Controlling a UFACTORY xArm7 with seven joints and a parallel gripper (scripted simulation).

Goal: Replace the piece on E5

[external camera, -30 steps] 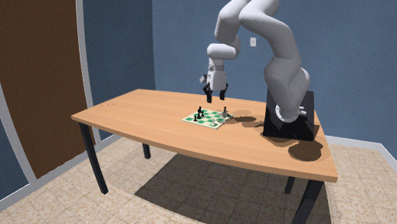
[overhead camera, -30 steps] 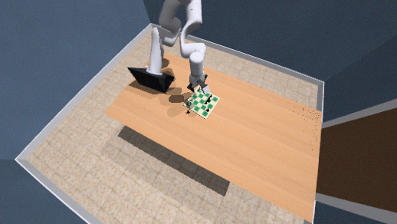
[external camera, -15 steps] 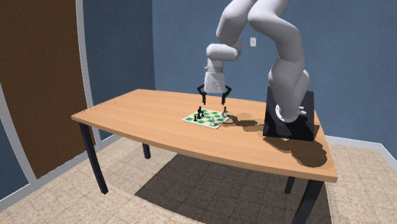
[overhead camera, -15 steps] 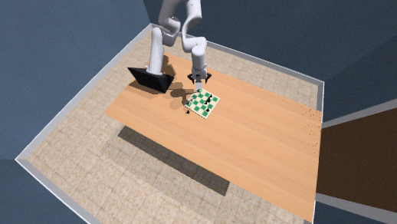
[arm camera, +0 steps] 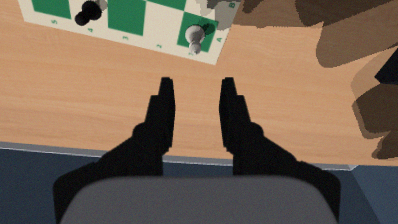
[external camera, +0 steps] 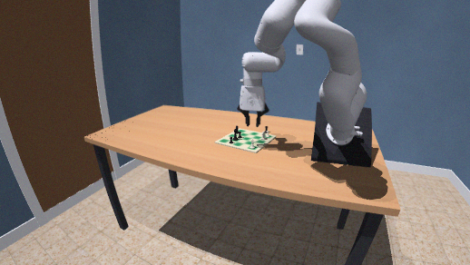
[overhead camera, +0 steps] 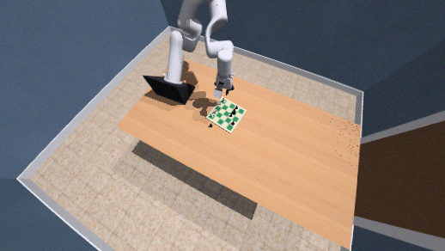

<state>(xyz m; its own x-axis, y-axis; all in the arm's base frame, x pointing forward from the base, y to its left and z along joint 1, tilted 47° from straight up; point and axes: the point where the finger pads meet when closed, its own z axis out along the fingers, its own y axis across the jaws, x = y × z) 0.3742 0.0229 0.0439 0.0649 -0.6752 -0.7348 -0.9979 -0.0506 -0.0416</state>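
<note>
The white chess piece is 100 mm below my hand. Round my hand: chessboard: 60 mm ahead, 90 mm to the right, 120 mm below; black chess piece: 130 mm ahead, 150 mm to the right, 100 mm below; white piece: 20 mm behind, 110 mm to the right, 100 mm below.
</note>
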